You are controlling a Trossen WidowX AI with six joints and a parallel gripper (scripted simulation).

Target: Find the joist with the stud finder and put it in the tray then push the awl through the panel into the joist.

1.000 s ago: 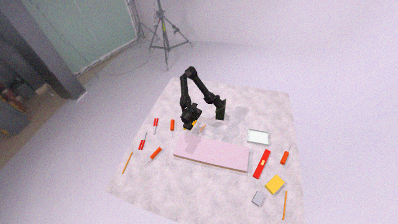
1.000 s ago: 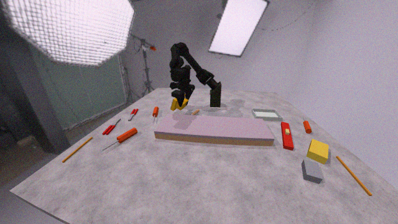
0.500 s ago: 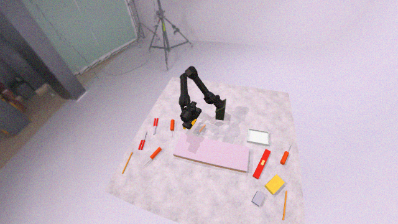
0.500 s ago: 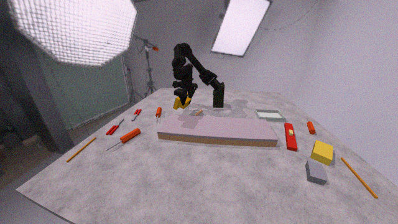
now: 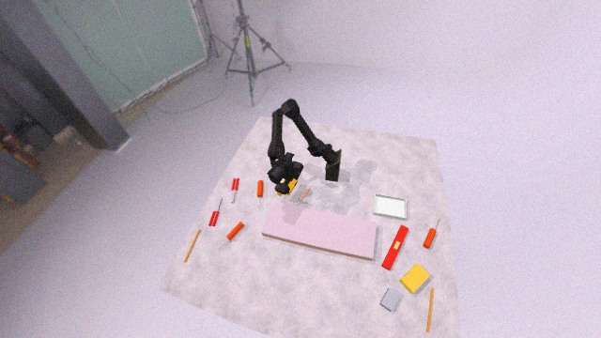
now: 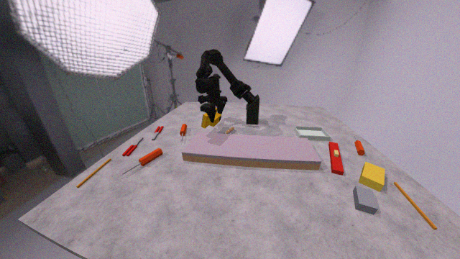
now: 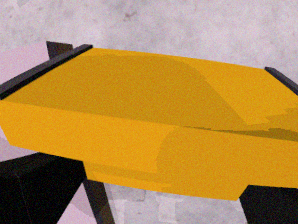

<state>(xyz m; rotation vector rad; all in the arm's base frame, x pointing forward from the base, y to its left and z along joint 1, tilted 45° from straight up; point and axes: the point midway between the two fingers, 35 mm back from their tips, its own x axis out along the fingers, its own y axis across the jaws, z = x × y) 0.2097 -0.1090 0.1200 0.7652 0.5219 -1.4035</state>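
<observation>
My gripper tip is 20 mm past the stud finder. Also, from my gripper tip: awl 70 mm below, 50 mm to the left, 10 mm ahead; then white tray 500 mm to the left, 80 mm behind, 60 mm below; then red level 560 mm to the left, 120 mm ahead, 60 mm below.
</observation>
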